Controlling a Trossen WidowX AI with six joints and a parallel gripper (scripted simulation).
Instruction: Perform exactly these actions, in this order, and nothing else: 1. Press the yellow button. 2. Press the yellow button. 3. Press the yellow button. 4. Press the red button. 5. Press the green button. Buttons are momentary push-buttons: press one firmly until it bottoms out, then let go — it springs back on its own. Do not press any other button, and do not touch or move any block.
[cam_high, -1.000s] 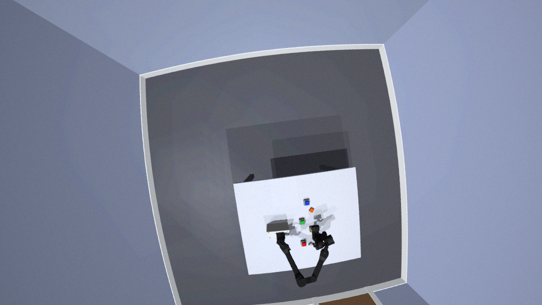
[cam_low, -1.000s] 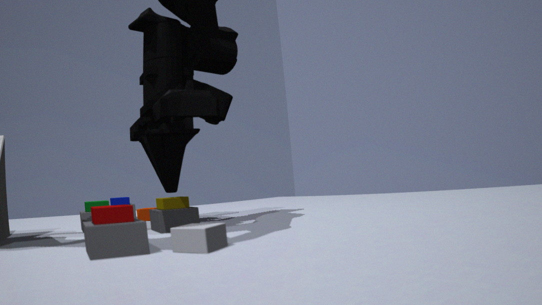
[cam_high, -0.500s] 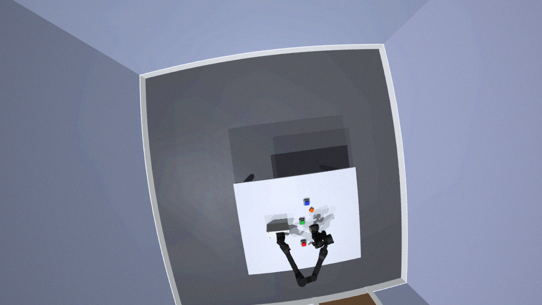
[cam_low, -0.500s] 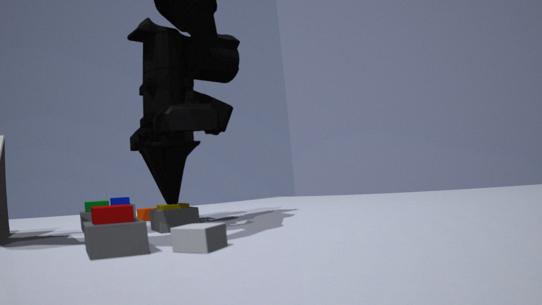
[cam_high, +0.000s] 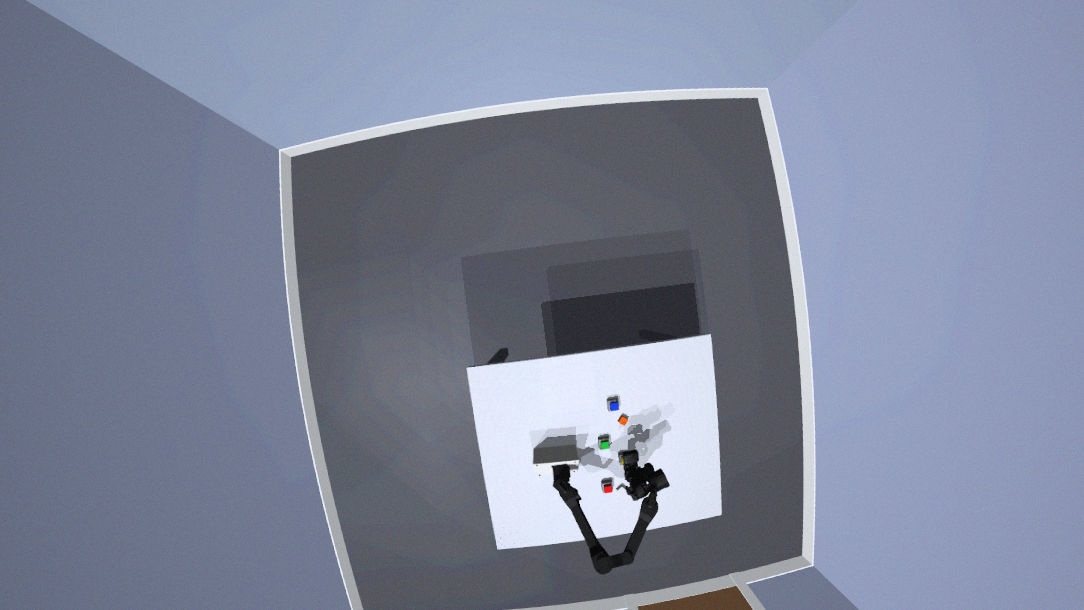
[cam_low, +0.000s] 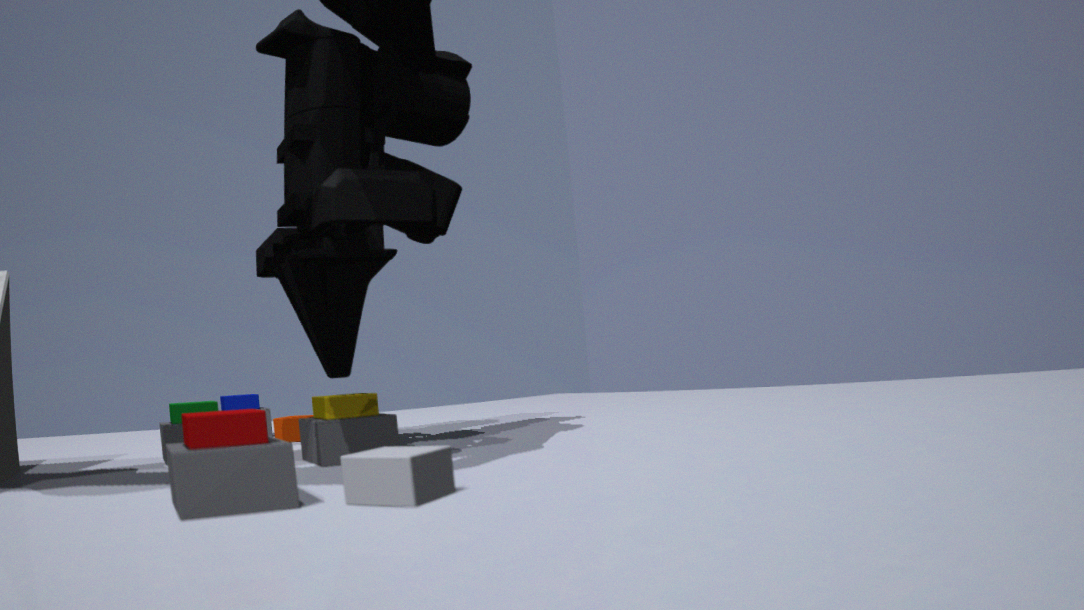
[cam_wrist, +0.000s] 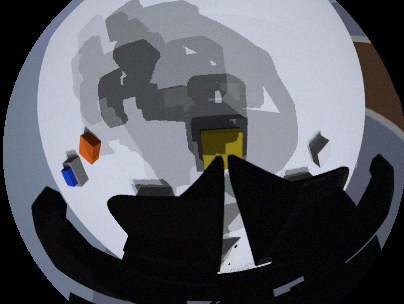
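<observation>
Now: gripper tip 2 cm above the yellow button. Also, from my gripper tip: green button 8 cm behind, 9 cm to the left, 2 cm below; then grey block 4 cm behind, 15 cm to the right, 4 cm below; then red button 10 cm behind, 12 cm to the right, 2 cm below.
</observation>
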